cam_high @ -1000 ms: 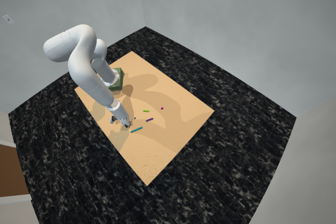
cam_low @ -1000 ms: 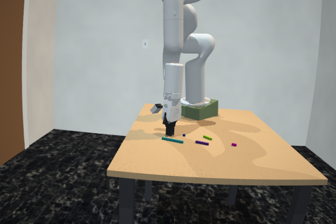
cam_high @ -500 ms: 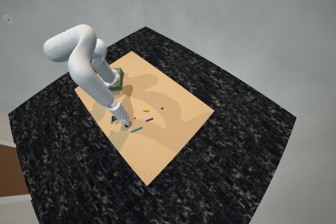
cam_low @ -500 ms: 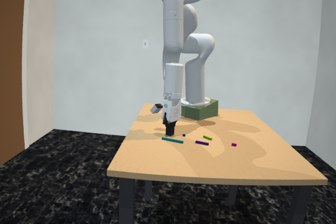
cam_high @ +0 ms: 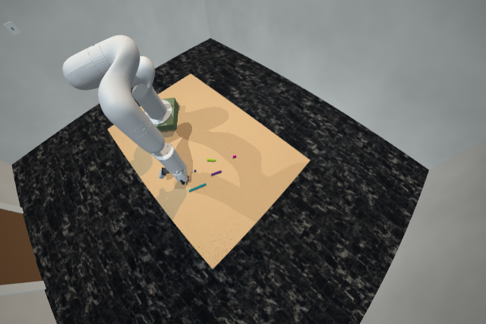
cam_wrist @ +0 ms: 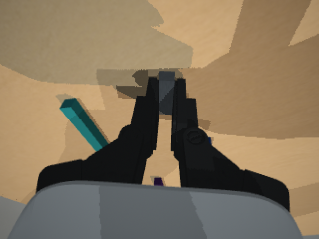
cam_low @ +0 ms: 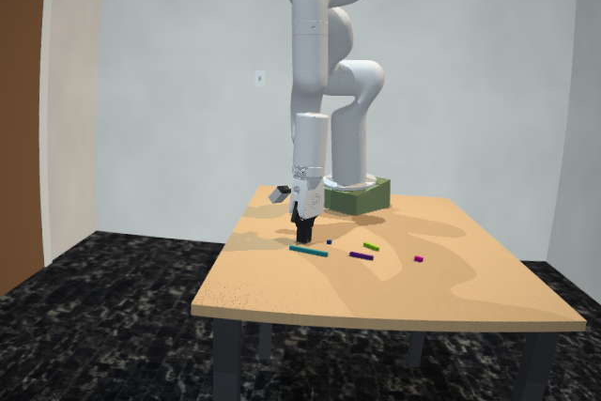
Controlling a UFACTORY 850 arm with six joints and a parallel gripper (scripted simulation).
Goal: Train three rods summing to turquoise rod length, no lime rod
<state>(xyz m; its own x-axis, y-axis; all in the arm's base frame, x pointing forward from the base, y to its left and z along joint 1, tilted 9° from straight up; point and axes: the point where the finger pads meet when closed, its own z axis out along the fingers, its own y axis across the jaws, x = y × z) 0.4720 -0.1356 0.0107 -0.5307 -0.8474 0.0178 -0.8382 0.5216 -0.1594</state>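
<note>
Now: hand 70 mm to the right of the blue rod and 20 mm above it. The rest, counted from my hand: grey rod: 20 mm below; purple rod: 150 mm to the left, 100 mm ahead, 20 mm below; turquoise rod: 90 mm ahead, 20 mm to the left, 20 mm below.
</note>
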